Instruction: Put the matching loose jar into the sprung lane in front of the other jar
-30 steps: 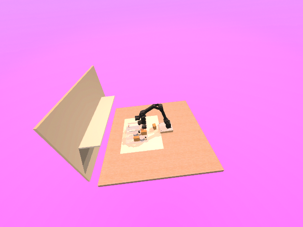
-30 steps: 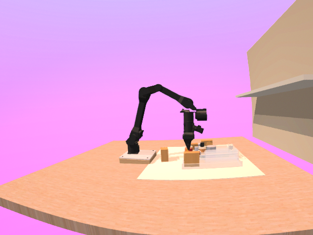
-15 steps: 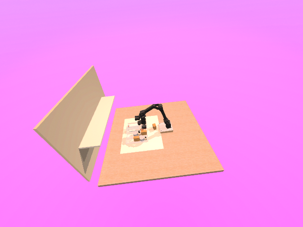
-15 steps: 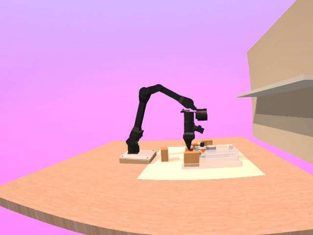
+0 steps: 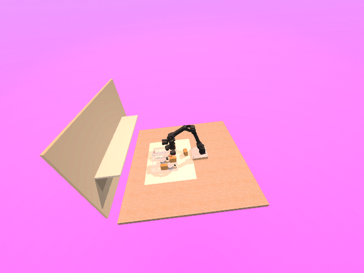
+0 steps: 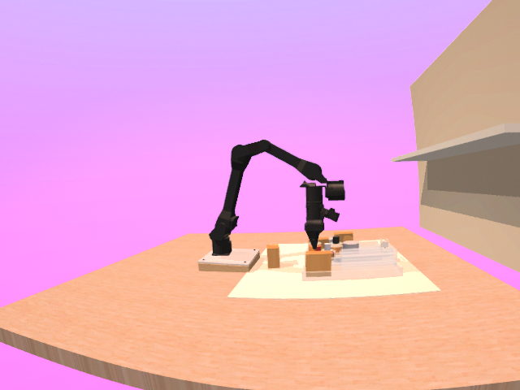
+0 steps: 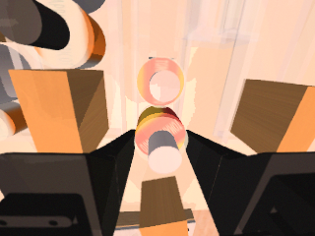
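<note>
The block lies 14 cm behind my gripper tip, 2 cm below it and 1 cm to the left of it. From my gripper tip the other things lie so: shelf 50 cm ahead, 31 cm above, 5 cm to the right; then clear lane rack 14 cm ahead, 5 cm to the right, 4 cm below.
</note>
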